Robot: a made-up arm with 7 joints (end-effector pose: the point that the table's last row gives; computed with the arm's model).
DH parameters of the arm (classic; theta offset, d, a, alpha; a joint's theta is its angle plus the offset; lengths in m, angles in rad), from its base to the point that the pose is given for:
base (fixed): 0 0 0 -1.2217
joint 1: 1.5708 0 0 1.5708
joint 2: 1.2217 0 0 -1.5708
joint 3: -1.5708 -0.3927 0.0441 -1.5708
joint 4: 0 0 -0.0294 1.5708
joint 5: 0 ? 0 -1.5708
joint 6: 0 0 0 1.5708
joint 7: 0 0 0 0
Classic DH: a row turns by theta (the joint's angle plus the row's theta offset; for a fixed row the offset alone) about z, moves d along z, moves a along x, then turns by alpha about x.
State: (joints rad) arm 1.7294 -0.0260 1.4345 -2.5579 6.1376 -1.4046 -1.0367
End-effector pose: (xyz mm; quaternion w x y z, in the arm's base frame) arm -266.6 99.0 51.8 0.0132 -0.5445 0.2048 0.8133
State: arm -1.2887 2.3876 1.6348 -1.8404 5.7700 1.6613 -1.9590
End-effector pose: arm -403.8 144.7 157.0 0.4154 0.6466 -0.2098 0.6044
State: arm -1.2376 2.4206 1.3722 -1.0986 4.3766 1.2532 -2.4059
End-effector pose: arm -424.6 259.2 305.6 0.8219 0.0870 0.3732 0.4214
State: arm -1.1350 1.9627 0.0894 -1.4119 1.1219 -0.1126 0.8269
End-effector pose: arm 76.9 338.4 411.2 0.1349 -0.1316 -0.9767 -0.1025
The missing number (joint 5, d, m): -0.2425
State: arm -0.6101 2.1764 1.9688 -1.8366 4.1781 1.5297 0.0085
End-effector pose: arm -288.7 186.9 301.8 0.3199 -0.1601 0.0237 -0.9335
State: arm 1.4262 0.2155 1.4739 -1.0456 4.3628 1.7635 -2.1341
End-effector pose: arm -557.4 189.9 -42.1 0.0426 0.5577 -0.8156 -0.1485
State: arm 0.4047 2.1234 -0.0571 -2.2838 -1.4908 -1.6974 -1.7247
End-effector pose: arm 241.4 259.8 28.5 0.8452 0.3597 0.1841 0.3498
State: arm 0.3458 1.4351 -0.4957 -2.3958 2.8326 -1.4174 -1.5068
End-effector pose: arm 120.7 236.9 -193.3 0.8307 0.2693 -0.4592 0.1629
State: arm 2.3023 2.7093 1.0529 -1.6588 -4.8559 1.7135 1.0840
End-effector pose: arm 247.6 239.7 -353.3 0.7639 0.4443 0.4650 0.0533
